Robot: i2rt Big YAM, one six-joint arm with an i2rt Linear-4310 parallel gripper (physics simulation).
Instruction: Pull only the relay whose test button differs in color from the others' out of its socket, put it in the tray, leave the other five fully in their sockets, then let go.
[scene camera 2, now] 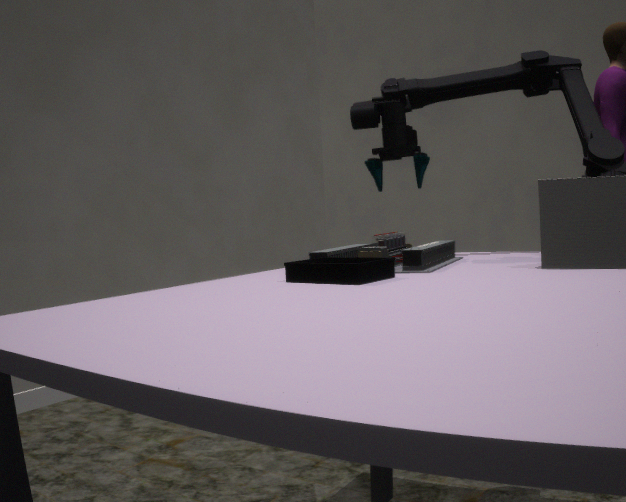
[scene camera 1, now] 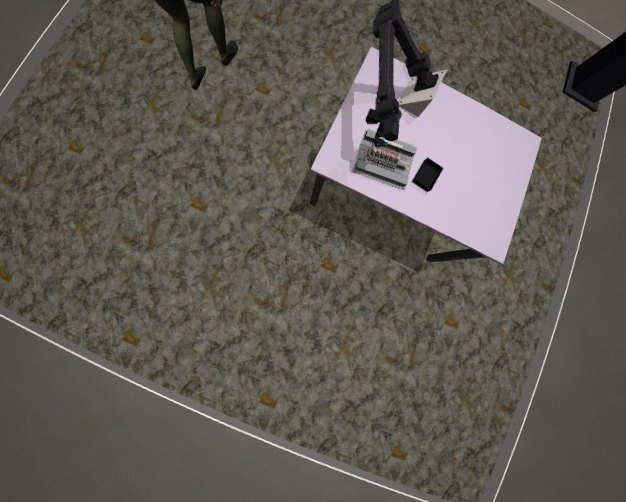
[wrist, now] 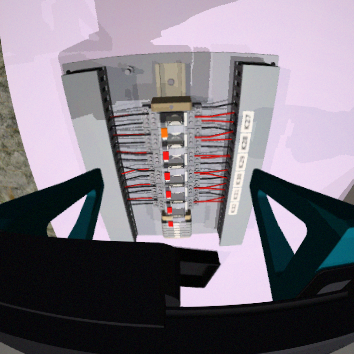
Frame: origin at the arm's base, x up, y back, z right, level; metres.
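Seen in the pictures: gripper, fingertip midpoint: [scene camera 2: 399, 189] [scene camera 1: 379, 138] [wrist: 176, 176]; arm's base at its link origin: [scene camera 2: 612, 212] [scene camera 1: 426, 84].
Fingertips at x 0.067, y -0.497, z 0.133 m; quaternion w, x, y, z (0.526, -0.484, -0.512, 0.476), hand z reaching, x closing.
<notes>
Offsets run from my fingertips to a thing's top centre. "*": to the spot under its first point.
The relay with an orange test button {dx -0.097, dy -0.002, dz -0.013 m} [wrist: 164, 132] sits in the row at the K27 end, beside the tan end block {dx -0.126, dy -0.004, dz +0.005 m} [wrist: 171, 104]. The other five relays have red buttons {dx -0.097, dy -0.007, dz -0.041 m} [wrist: 166, 156] and stand in the same row, on the grey panel {dx -0.156, dy +0.008, dz -0.098 m} [scene camera 1: 383, 173] [wrist: 135, 90]. All six appear seated. The black tray {dx -0.131, dy +0.033, dz -0.359 m} [scene camera 1: 427, 174] [scene camera 2: 339, 272] lies beside the panel; it does not show in the wrist view. My gripper [scene camera 2: 399, 188] [wrist: 176, 176] is open and empty, pointing down well above the panel, with its fingers to either side of the relay row in the wrist view.
Two raised wire ducts {dx -0.124, dy -0.089, dz -0.109 m} [wrist: 87, 125] {* dx -0.124, dy +0.096, dz +0.024 m} [wrist: 260, 100] flank the relays, with red and black wires running to the sockets. The arm's base stands on a pale block [scene camera 2: 580, 224] at the table's back. A person [scene camera 1: 182, 41] [scene camera 2: 611, 99] stands beyond the table.
</notes>
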